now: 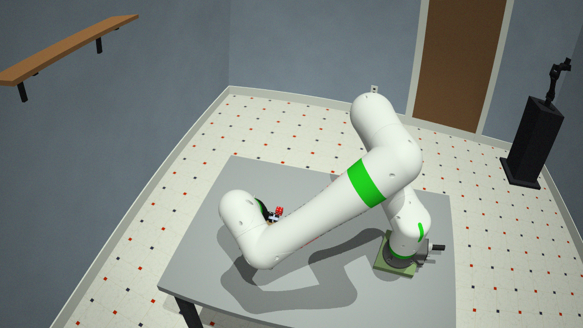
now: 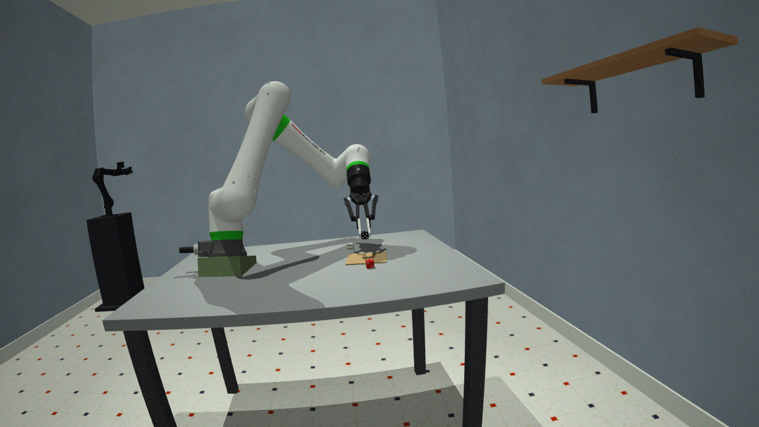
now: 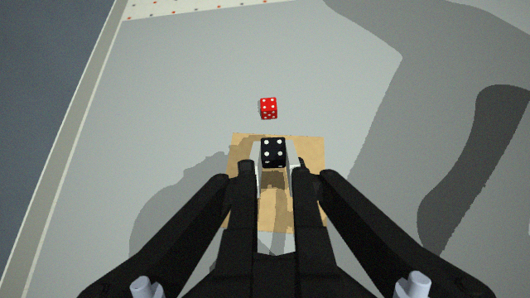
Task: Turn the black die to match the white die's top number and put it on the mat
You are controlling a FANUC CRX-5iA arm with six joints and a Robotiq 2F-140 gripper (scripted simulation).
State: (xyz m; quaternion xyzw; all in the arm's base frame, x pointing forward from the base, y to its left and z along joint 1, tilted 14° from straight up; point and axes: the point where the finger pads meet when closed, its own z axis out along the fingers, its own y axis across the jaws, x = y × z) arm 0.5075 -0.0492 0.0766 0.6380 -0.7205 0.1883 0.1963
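My gripper is now 20 mm to the left of the black die and 20 mm above it. From my hand the other things lie so: white die 40 mm behind, 150 mm to the left, 100 mm below; then tan mat 20 mm to the right, 110 mm below; then red die 10 mm behind, 140 mm to the right, 100 mm below.
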